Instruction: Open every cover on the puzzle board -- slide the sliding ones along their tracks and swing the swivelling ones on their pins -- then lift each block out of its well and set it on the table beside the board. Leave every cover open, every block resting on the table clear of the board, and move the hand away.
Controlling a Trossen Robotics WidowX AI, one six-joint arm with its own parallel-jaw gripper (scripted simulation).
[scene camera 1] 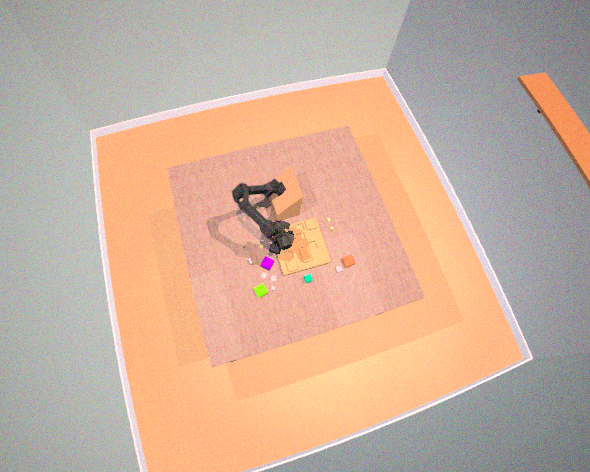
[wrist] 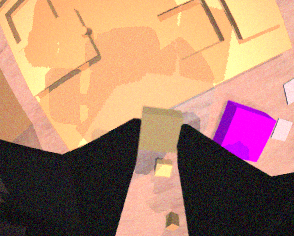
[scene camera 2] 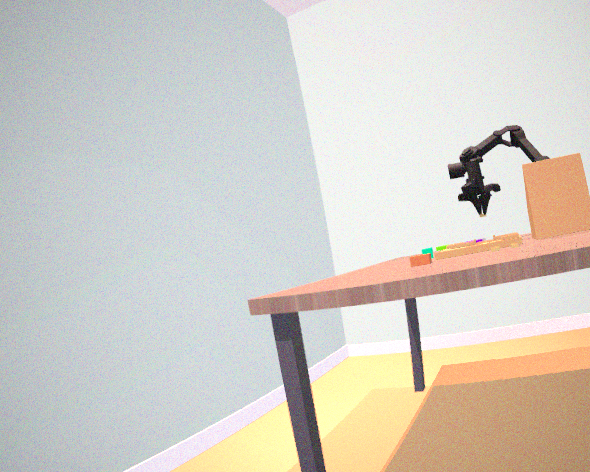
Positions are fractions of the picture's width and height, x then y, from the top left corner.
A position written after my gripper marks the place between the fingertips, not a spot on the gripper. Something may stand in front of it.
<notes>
I see my gripper (scene camera 2: 0.82, 0.46), a magenta block (wrist: 0.83, 0.56) and a tan puzzle board (scene camera 1: 0.53, 0.51).
My gripper is seen too in the wrist view (wrist: 0.54, 0.55). The tan puzzle board shows as well in the wrist view (wrist: 0.54, 0.26).
</notes>
